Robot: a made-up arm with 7 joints. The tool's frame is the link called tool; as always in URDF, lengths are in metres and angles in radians.
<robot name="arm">
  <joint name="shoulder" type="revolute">
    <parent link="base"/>
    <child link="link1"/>
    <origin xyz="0 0.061 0" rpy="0 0 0"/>
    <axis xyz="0 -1 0"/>
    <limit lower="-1.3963" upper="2" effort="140" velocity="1.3"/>
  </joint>
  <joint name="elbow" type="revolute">
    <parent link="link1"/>
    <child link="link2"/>
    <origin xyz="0 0.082 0" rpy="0 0 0"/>
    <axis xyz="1 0 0"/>
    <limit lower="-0.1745" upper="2" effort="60" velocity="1.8"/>
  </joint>
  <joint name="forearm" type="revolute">
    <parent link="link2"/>
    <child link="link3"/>
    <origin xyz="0 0 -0.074" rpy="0 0 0"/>
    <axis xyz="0 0 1"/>
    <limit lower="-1.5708" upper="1.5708" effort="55" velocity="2.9"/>
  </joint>
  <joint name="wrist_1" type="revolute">
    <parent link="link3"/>
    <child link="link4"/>
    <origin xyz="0 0 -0.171" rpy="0 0 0"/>
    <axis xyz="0 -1 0"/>
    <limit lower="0" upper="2.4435" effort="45" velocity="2.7"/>
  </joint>
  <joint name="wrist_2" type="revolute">
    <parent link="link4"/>
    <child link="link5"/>
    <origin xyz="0 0 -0.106" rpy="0 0 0"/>
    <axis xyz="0 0 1"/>
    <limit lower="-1.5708" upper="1.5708" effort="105" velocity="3.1"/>
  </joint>
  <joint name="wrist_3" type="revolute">
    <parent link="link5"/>
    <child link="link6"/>
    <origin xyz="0 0 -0.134" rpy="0 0 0"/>
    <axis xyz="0 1 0"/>
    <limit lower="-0.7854" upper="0.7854" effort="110" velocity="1.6"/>
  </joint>
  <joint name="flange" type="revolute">
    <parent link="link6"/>
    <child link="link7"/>
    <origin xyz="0 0 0" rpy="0 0 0"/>
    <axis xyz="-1 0 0"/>
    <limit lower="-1.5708" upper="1.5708" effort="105" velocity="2.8"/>
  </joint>
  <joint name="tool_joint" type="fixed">
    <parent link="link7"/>
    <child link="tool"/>
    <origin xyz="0 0 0" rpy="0 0 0"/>
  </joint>
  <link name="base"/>
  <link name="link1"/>
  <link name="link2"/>
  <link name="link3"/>
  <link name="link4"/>
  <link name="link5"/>
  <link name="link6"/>
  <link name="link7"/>
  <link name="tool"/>
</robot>
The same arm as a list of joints. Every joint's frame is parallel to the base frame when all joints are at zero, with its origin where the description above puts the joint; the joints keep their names.
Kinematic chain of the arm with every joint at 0, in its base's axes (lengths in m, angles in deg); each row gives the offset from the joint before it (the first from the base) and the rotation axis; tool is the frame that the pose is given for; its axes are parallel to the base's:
shoulder: xyz 0 0.061 0 axis -y
elbow: xyz 0 0.082 0 axis +x
forearm: xyz 0 0 -0.074 axis +z
wrist_1: xyz 0 0 -0.171 axis -y
wrist_2: xyz 0 0 -0.106 axis +z
wrist_3: xyz 0 0 -0.134 axis +y
flange: xyz 0 0 0 axis -x
tool: xyz 0 0 0
Joint limits (deg, base to tool): -80..114.59 -10..114.59 -90..90 0..140 -90..90 -45..45 -90..90

